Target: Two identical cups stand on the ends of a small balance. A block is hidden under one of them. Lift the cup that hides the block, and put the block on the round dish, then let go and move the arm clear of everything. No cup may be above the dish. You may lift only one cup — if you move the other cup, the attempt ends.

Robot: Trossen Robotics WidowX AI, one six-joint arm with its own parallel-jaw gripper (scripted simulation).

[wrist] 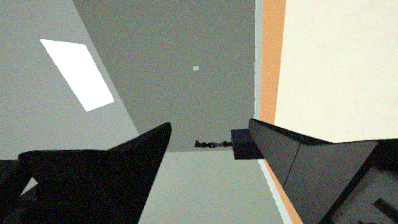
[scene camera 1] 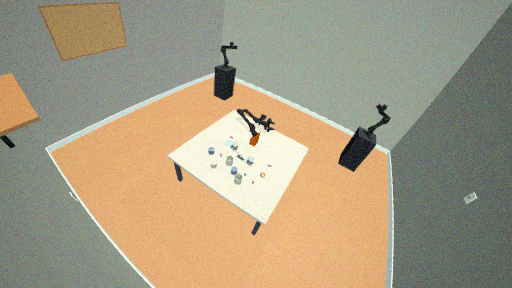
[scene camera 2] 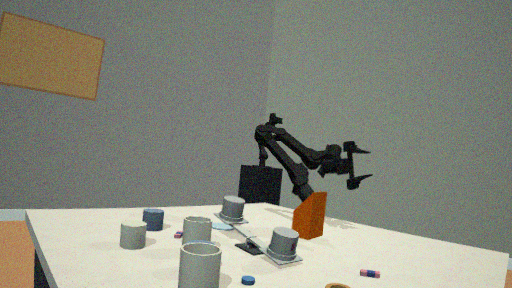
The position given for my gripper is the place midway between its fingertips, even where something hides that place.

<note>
My gripper [scene camera 2: 371, 163] is open, with nothing in its grasp. Also in view: a balance [scene camera 2: 232, 222].
My gripper is seen too in the wrist view [wrist: 209, 124].
</note>
